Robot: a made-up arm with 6 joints. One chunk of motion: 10 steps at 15 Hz.
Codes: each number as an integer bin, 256 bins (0 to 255) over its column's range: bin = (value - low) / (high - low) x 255, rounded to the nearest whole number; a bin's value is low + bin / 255 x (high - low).
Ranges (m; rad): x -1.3..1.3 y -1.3..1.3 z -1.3..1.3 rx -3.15..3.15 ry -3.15..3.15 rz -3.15..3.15
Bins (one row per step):
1: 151 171 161 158 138 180
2: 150 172 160 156 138 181
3: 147 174 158 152 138 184
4: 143 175 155 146 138 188
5: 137 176 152 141 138 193
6: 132 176 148 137 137 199
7: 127 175 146 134 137 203
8: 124 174 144 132 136 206
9: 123 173 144 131 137 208
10: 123 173 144 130 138 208
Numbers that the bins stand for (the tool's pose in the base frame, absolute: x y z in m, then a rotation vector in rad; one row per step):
1: 0.2396 0.4435 0.3416 0.7535 0.2594 1.2971
2: 0.2294 0.4537 0.3314 0.7041 0.2594 1.3218
3: 0.1988 0.4741 0.3110 0.6053 0.2594 1.3959
4: 0.1580 0.4843 0.2804 0.4571 0.2594 1.4947
5: 0.0969 0.4945 0.2498 0.3335 0.2594 1.6182
6: 0.0459 0.4945 0.2090 0.2347 0.2347 1.7665
7: -0.0051 0.4843 0.1886 0.1606 0.2347 1.8653
8: -0.0357 0.4741 0.1682 0.1112 0.2100 1.9394
9: -0.0459 0.4639 0.1682 0.0865 0.2347 1.9888
10: -0.0459 0.4639 0.1682 0.0618 0.2594 1.9888

